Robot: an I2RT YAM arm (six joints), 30 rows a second.
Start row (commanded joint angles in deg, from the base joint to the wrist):
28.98, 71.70, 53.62, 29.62, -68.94, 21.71
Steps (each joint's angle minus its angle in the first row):
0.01, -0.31, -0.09, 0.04, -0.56, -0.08
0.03, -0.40, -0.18, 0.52, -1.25, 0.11
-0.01, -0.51, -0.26, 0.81, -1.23, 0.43
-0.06, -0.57, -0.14, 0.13, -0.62, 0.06
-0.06, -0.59, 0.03, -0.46, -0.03, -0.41
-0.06, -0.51, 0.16, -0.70, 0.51, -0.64
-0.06, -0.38, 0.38, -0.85, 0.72, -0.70
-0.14, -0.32, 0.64, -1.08, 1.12, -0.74
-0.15, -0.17, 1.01, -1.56, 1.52, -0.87
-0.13, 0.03, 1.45, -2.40, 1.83, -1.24
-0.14, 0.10, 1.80, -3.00, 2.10, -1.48
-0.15, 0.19, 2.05, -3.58, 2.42, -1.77
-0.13, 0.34, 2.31, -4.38, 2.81, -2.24
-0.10, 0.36, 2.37, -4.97, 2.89, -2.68
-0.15, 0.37, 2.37, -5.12, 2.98, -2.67
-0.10, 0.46, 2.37, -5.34, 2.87, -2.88
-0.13, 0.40, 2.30, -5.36, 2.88, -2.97
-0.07, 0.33, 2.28, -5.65, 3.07, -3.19
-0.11, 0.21, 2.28, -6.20, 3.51, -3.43
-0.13, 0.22, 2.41, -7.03, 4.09, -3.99
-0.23, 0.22, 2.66, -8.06, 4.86, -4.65
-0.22, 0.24, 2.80, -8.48, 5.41, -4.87
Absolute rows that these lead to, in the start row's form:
28.99, 71.39, 53.53, 29.66, -69.50, 21.63
29.01, 71.30, 53.44, 30.14, -70.19, 21.82
28.97, 71.19, 53.36, 30.43, -70.17, 22.14
28.92, 71.13, 53.48, 29.75, -69.56, 21.77
28.92, 71.11, 53.65, 29.16, -68.97, 21.30
28.92, 71.19, 53.78, 28.92, -68.43, 21.07
28.92, 71.32, 54.00, 28.77, -68.22, 21.01
28.84, 71.38, 54.26, 28.54, -67.82, 20.97
28.83, 71.53, 54.63, 28.06, -67.42, 20.84
28.85, 71.73, 55.07, 27.22, -67.11, 20.47
28.84, 71.80, 55.42, 26.62, -66.84, 20.23
28.83, 71.89, 55.67, 26.04, -66.52, 19.94
28.85, 72.04, 55.93, 25.24, -66.13, 19.47
28.88, 72.06, 55.99, 24.65, -66.05, 19.03
28.83, 72.07, 55.99, 24.50, -65.96, 19.04
28.88, 72.16, 55.99, 24.28, -66.07, 18.83
28.85, 72.10, 55.92, 24.26, -66.06, 18.74
28.91, 72.03, 55.90, 23.97, -65.87, 18.52
28.87, 71.91, 55.90, 23.42, -65.43, 18.28
28.85, 71.92, 56.03, 22.59, -64.85, 17.72
28.75, 71.92, 56.28, 21.56, -64.08, 17.06
28.76, 71.94, 56.42, 21.14, -63.53, 16.84

